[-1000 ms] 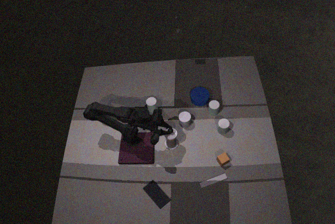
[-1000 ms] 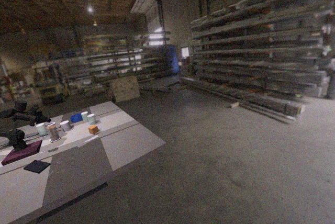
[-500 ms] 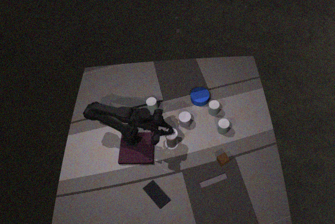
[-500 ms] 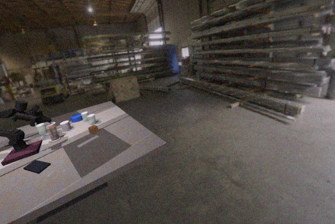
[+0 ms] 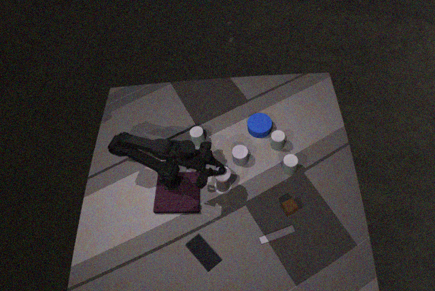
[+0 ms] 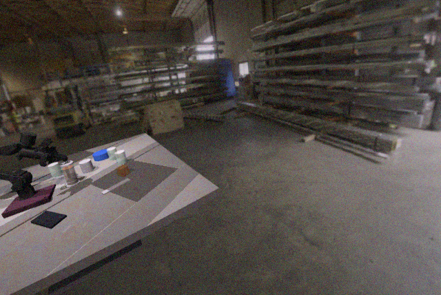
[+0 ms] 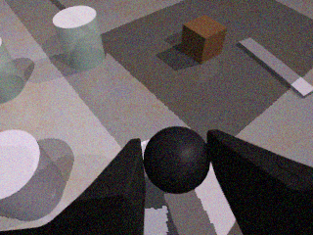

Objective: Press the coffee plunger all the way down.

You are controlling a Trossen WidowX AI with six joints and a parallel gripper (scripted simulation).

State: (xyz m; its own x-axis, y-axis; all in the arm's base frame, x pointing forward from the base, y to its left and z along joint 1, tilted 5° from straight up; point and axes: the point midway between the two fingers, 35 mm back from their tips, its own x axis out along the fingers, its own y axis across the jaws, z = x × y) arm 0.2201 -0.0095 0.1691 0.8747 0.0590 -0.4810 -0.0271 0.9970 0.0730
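My gripper tip is 20 mm past the coffee press, 10 mm to the right of it and 80 mm above it. Also, from my gripper tip: blue round object: 130 mm ahead, 330 mm to the left, 140 mm below; orange cube: 280 mm ahead, 100 mm to the right, 140 mm below.
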